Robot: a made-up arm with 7 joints. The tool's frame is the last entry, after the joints.
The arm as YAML. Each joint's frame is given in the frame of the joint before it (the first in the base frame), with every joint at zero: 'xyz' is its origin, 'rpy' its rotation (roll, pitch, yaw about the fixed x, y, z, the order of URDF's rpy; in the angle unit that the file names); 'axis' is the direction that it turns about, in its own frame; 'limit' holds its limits. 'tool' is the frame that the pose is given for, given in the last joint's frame.
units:
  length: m
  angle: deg
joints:
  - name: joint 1
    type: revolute
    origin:
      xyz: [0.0, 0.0, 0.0]
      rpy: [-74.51, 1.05, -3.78]
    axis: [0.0, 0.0, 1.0]
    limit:
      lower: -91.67
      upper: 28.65
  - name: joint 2
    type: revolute
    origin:
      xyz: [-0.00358, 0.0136, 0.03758]
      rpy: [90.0, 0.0, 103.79]
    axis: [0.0, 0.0, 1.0]
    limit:
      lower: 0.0
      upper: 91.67
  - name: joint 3
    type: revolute
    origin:
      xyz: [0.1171, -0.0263, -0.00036]
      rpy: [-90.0, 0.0, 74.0]
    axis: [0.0, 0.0, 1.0]
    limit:
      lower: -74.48
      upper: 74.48
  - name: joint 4
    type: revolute
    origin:
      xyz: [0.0, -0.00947, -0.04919]
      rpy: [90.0, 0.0, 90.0]
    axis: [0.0, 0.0, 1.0]
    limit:
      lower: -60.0
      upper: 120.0
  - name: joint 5
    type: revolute
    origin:
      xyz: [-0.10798, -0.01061, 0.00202]
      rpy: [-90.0, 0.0, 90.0]
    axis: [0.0, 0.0, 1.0]
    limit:
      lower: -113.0
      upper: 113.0
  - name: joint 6
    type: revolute
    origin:
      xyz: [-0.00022, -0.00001, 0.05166]
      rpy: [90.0, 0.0, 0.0]
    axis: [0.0, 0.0, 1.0]
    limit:
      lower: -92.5
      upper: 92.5
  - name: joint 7
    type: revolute
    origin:
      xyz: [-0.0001, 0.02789, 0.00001]
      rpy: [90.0, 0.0, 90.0]
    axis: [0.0, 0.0, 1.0]
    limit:
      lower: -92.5
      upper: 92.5
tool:
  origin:
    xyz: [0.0, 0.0, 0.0]
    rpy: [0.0, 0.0, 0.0]
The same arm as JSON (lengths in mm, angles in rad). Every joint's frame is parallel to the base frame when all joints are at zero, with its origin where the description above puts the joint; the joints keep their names.
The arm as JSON. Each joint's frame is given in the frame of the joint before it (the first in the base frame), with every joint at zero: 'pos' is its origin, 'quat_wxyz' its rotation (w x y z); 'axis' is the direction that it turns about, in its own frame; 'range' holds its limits. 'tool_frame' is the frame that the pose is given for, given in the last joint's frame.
{"length_unit": "mm", "angle_unit": "rad", "joints": [{"joint": "joint 1", "pos": [0.0, 0.0, 0.0], "quat_wxyz": [1.0, 0.0, 0.0, 0.0], "axis": [0.068398, 0.961269, 0.266991], "range": [-1.5999, 0.5]}, {"joint": "joint 2", "pos": [-1.0, 40.0, -3.0], "quat_wxyz": [1.0, 0.0, 0.0, 0.0], "axis": [0.968889, -0.0002, -0.247497], "range": [0.0, 1.5999]}, {"joint": "joint 3", "pos": [-30.0, 7.0, -116.0], "quat_wxyz": [1.0, 0.0, 0.0, 0.0], "axis": [0.247497, 0.0, 0.968889], "range": [-1.2999, 1.2999]}, {"joint": "joint 4", "pos": [-3.0, 0.0, -50.0], "quat_wxyz": [1.0, 0.0, 0.0, 0.0], "axis": [0.0002, 1.0, 0.0], "range": [-1.0472, 2.0944]}, {"joint": "joint 5", "pos": [102.0, 2.0, -37.0], "quat_wxyz": [1.0, 0.0, 0.0, 0.0], "axis": [0.968889, -0.0002, -0.247497], "range": [-1.9722, 1.9722]}, {"joint": "joint 6", "pos": [50.0, 0.0, -13.0], "quat_wxyz": [1.0, 0.0, 0.0, 0.0], "axis": [0.0002, 1.0, 0.0], "range": [-1.6144, 1.6144]}, {"joint": "joint 7", "pos": [27.0, 0.0, -7.0], "quat_wxyz": [1.0, 0.0, 0.0, 0.0], "axis": [0.247497, 0.0, 0.968889], "range": [-1.6144, 1.6144]}], "tool_frame": {"pos": [0.0, 0.0, 0.0], "quat_wxyz": [0.992194, -0.000007, 0.124705, -0.000108]}}
